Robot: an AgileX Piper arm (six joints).
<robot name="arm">
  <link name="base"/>
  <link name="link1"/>
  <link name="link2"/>
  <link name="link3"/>
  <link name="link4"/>
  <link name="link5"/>
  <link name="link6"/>
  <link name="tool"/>
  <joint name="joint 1" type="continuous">
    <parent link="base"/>
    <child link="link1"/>
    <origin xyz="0 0 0.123" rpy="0 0 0"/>
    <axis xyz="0 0 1"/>
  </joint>
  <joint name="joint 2" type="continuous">
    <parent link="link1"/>
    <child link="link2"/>
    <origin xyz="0 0 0" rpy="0 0 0"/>
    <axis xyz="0 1 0"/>
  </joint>
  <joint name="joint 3" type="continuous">
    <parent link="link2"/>
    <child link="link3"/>
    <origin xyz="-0.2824 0 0.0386" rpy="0 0 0"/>
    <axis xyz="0 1 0"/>
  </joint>
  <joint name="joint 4" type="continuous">
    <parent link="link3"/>
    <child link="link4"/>
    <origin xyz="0.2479 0 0.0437" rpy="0 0 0"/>
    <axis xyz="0.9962 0 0.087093"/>
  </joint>
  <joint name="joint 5" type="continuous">
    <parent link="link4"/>
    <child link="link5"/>
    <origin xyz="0 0 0" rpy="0 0 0"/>
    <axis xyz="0 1 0"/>
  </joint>
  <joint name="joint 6" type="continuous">
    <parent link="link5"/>
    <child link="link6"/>
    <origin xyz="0.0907 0 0.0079" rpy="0 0 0"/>
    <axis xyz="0.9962 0 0.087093"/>
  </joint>
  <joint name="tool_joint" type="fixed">
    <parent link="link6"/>
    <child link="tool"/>
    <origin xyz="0 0 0" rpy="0 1.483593 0"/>
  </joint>
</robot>
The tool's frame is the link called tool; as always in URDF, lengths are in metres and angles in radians. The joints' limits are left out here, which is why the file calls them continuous.
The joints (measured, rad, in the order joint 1, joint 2, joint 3, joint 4, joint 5, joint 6), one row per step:
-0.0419, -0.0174, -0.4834, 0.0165, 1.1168, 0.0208
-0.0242, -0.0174, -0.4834, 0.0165, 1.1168, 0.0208
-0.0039, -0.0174, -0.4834, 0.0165, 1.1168, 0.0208
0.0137, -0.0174, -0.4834, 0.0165, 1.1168, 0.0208
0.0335, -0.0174, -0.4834, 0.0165, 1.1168, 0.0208
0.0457, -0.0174, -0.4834, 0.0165, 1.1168, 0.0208
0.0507, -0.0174, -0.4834, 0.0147, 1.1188, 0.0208
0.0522, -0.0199, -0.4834, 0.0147, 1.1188, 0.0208
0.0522, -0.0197, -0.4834, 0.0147, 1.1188, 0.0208
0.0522, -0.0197, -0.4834, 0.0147, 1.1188, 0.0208
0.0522, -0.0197, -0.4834, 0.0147, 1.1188, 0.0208
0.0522, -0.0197, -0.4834, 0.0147, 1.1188, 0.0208
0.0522, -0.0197, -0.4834, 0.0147, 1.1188, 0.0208
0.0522, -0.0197, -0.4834, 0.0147, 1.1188, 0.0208
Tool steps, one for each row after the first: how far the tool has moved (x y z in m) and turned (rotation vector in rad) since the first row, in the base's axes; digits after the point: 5 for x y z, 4 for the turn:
-0.00003, -0.00014, 0.00000, 0.0000, 0.0000, 0.0177
-0.00006, -0.00030, 0.00000, 0.0000, 0.0000, 0.0380
-0.00008, -0.00044, 0.00000, 0.0000, 0.0000, 0.0556
-0.00010, -0.00060, 0.00000, 0.0000, 0.0000, 0.0754
-0.00012, -0.00070, 0.00000, 0.0000, 0.0000, 0.0876
-0.00021, -0.00089, -0.00016, -0.0015, 0.0020, 0.0916
-0.00057, -0.00092, -0.00018, -0.0015, -0.0005, 0.0931
-0.00054, -0.00092, -0.00018, -0.0015, -0.0003, 0.0931
-0.00054, -0.00092, -0.00018, -0.0015, -0.0003, 0.0931
-0.00054, -0.00092, -0.00018, -0.0015, -0.0003, 0.0931
-0.00054, -0.00092, -0.00018, -0.0015, -0.0003, 0.0931
-0.00054, -0.00092, -0.00018, -0.0015, -0.0003, 0.0931
-0.00054, -0.00092, -0.00018, -0.0015, -0.0003, 0.0931

